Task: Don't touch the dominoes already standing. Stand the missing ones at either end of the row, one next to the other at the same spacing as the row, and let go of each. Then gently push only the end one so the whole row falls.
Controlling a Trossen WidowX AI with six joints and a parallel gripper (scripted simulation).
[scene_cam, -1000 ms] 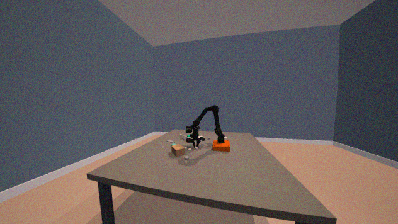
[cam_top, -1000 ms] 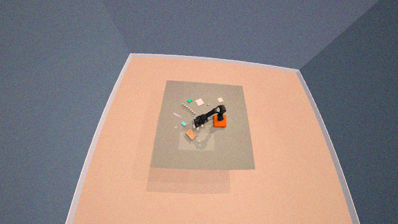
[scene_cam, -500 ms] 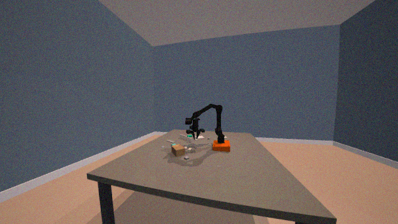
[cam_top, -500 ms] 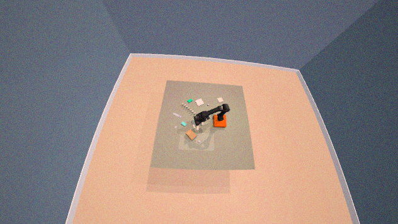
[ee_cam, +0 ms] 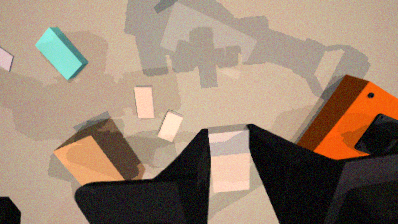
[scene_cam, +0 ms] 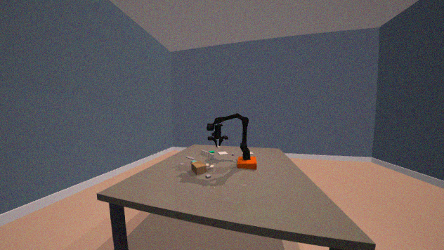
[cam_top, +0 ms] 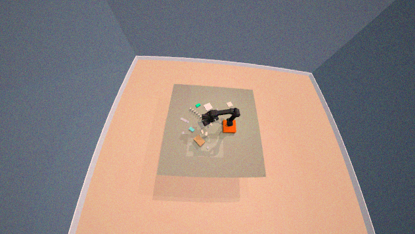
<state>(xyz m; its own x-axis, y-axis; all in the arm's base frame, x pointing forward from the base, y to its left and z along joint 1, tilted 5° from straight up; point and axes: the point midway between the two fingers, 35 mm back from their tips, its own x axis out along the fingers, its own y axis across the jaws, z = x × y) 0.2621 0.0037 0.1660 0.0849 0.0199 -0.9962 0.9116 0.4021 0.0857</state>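
The white flat block is 2 cm behind my gripper tip, 30 cm to the right of it and 16 cm below it. From my gripper tip the other things lie so: tan box (14 cm ahead, 18 cm to the left, 13 cm below); teal block (23 cm ahead, 3 cm to the left, 15 cm below); pale flat bar (32 cm ahead, 11 cm to the right, 16 cm below).
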